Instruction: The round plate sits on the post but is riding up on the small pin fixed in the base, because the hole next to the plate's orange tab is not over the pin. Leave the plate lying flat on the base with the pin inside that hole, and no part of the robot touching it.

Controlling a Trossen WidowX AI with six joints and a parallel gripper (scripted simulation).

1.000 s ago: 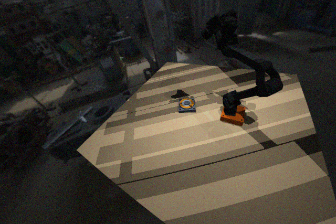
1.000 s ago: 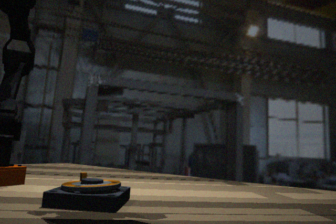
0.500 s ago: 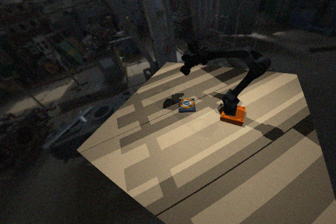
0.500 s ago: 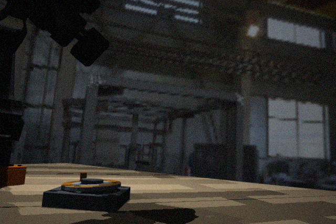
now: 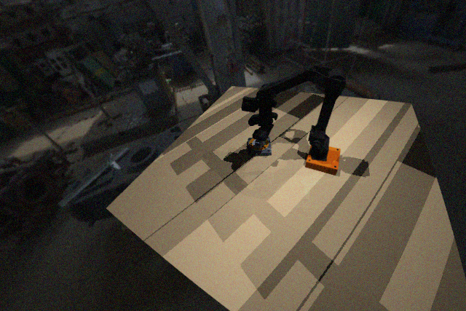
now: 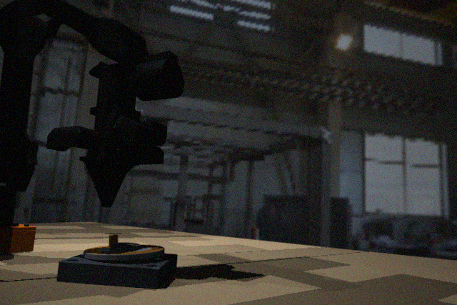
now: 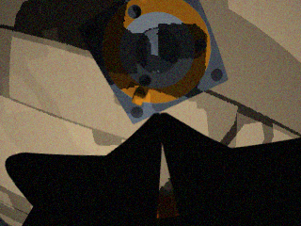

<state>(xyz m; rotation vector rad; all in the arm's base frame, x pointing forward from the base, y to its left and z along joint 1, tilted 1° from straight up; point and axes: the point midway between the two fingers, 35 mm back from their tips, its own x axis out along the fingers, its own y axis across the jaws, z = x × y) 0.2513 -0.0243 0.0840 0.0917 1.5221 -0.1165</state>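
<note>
My gripper tip is 5 cm above the round plate and 2 cm short of it. The rest, counted from my gripper tip: dark square base 6 cm below, 4 cm ahead, 1 cm to the right.
</note>
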